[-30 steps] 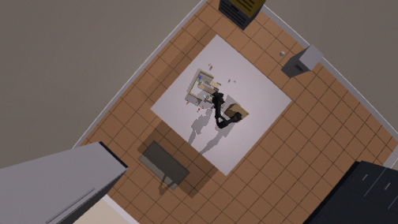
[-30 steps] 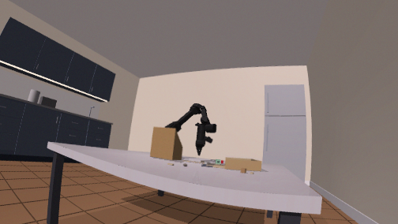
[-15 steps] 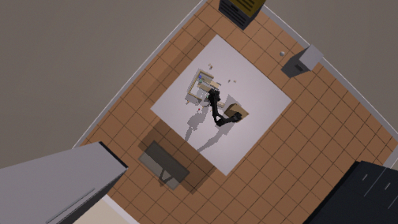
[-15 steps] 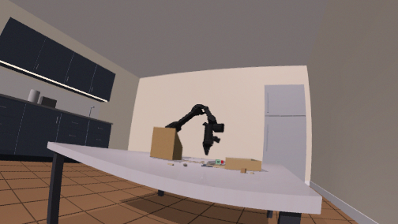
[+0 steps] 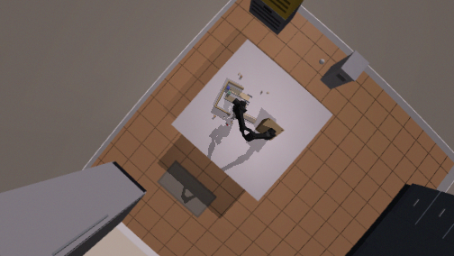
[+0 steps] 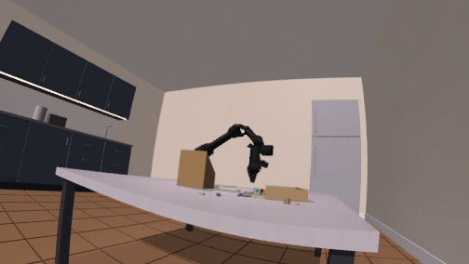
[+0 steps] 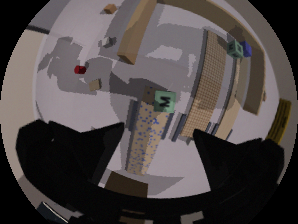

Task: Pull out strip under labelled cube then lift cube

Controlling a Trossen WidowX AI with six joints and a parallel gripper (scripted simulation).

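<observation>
My gripper tip is now 80 mm past the narrow pale strip, 10 mm to the left of it and 60 mm above it. The rest, counted from my gripper tip: small red block 20 mm ahead, 200 mm to the left, 50 mm below; tan gridded strip 110 mm ahead, 70 mm to the right, 60 mm below.
</observation>
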